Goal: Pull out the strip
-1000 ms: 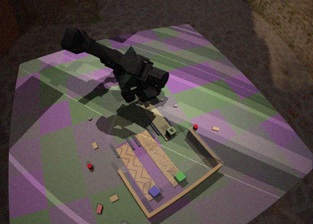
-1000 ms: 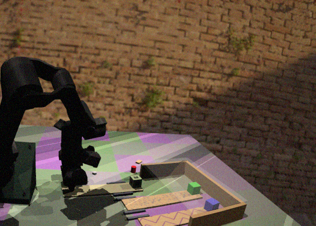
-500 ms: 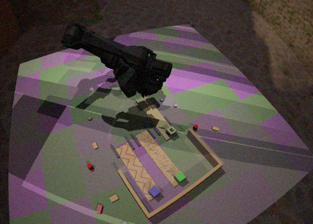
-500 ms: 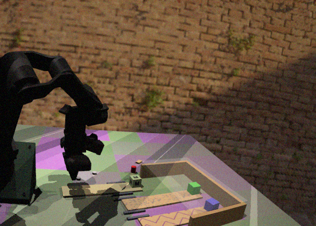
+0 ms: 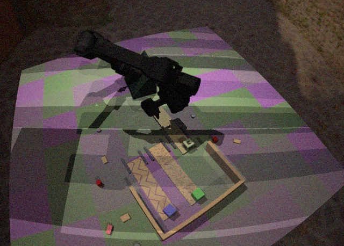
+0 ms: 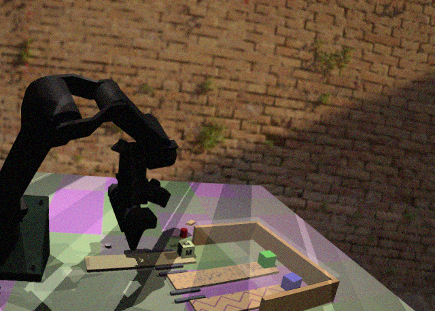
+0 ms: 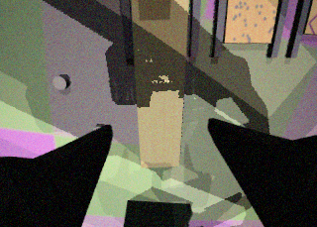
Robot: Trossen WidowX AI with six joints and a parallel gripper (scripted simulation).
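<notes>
Right now the strip is 5 cm below my gripper tip and 3 cm ahead of it.
</notes>
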